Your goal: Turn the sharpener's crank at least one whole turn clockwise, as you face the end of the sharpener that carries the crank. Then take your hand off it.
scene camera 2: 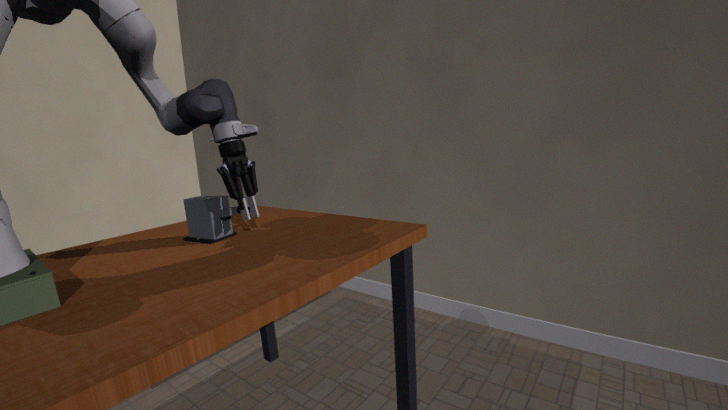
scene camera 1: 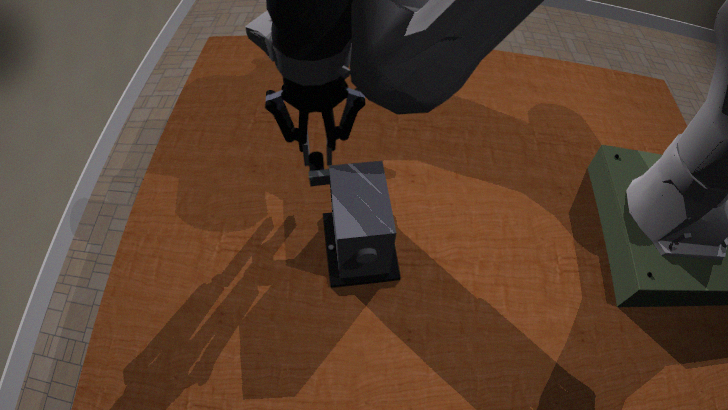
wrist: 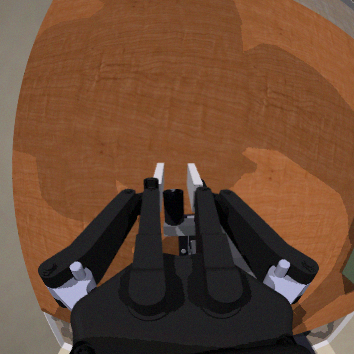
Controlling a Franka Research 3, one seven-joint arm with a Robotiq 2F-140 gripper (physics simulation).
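Observation:
The grey box-shaped sharpener (scene camera 1: 360, 206) (scene camera 2: 199, 219) stands upright on its dark base plate. Its crank arm (scene camera 1: 319, 177) (wrist: 176, 229) sticks out sideways past the box at the far end in scene camera 1. The black crank knob (scene camera 1: 315, 159) (wrist: 173, 206) points away from the box. My gripper (scene camera 1: 318, 162) (scene camera 2: 251, 216) (wrist: 175, 173) points down at the knob with its fingers fairly close together. The knob stands between the two pads, with a gap on each side in the wrist view. In the wrist view the fingers and the gripper body hide most of the sharpener.
The wooden table (scene camera 1: 458, 229) (scene camera 2: 305, 249) carries the sharpener. The arm's green mounting block (scene camera 1: 622, 239) (scene camera 2: 30, 300) stands to the right in scene camera 1. The table's left edge lies beyond the crank side, with a wall (scene camera 2: 509, 152) behind it.

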